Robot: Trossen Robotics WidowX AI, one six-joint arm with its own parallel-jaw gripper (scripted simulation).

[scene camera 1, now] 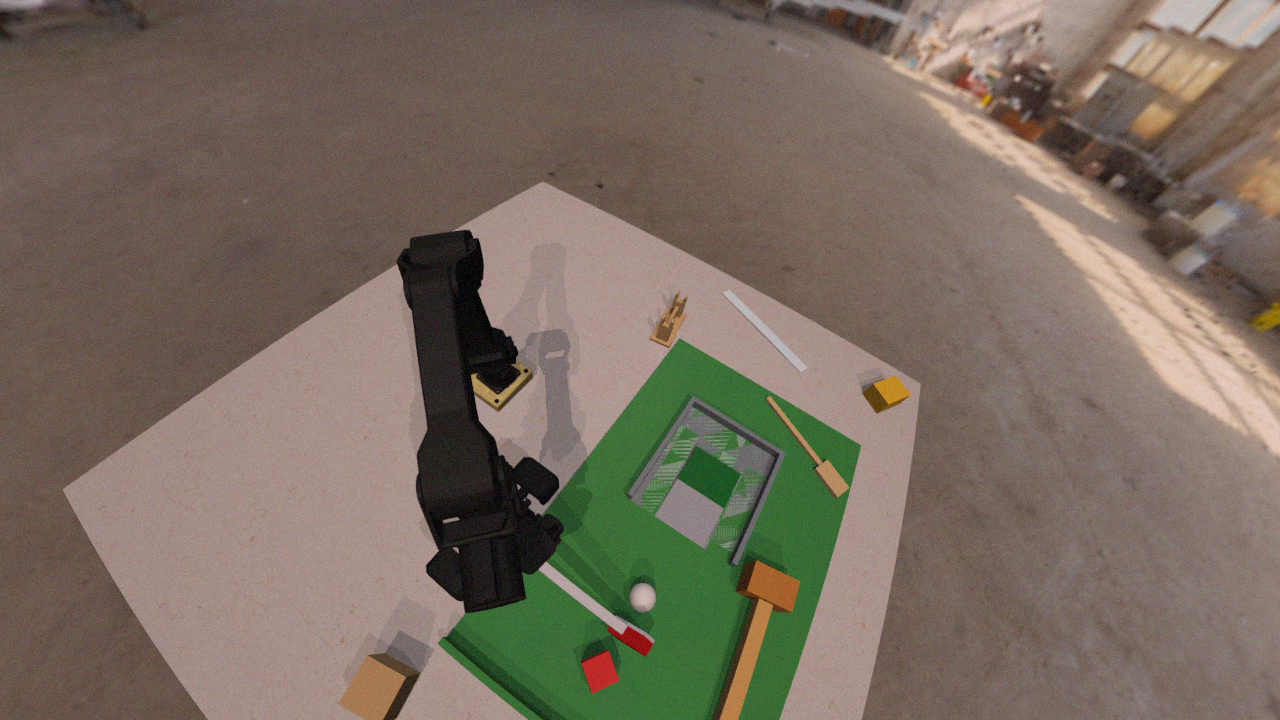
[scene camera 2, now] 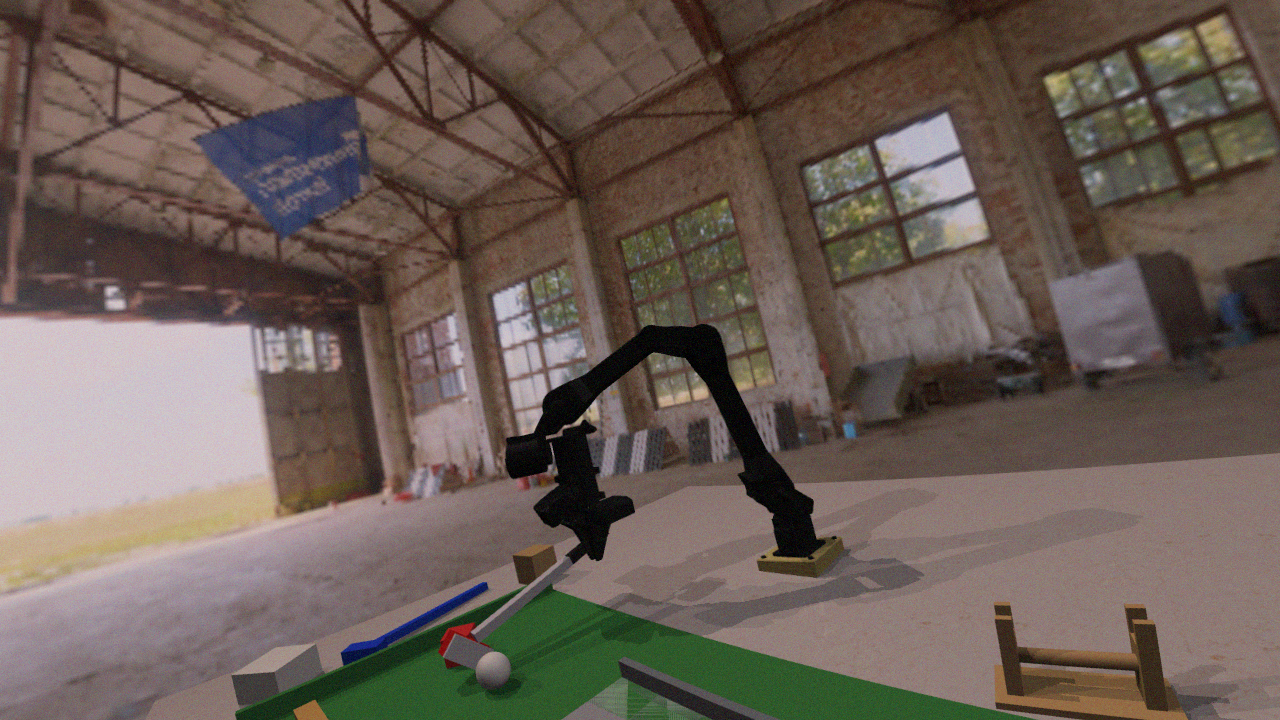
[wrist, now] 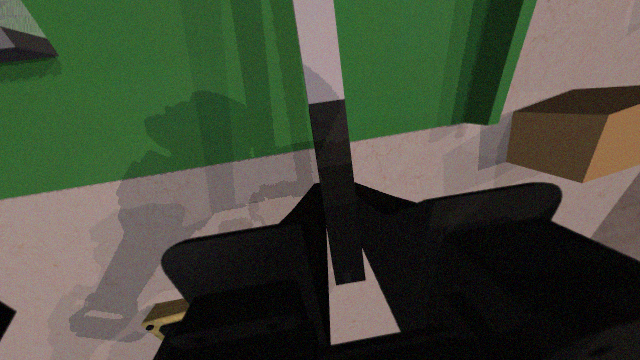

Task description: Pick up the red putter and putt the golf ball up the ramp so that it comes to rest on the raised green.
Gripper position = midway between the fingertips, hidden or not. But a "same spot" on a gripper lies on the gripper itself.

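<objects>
The white stick is out of frame in scene camera 2, and it's out of frame in the wrist view as well, but scene camera 1 [729, 295] shows it. My gripper shows in scene camera 1 [504, 537], in the wrist view and in scene camera 2. For my gripper, [wrist: 491, 262] and [scene camera 2: 569, 517] are the same spot.
</objects>
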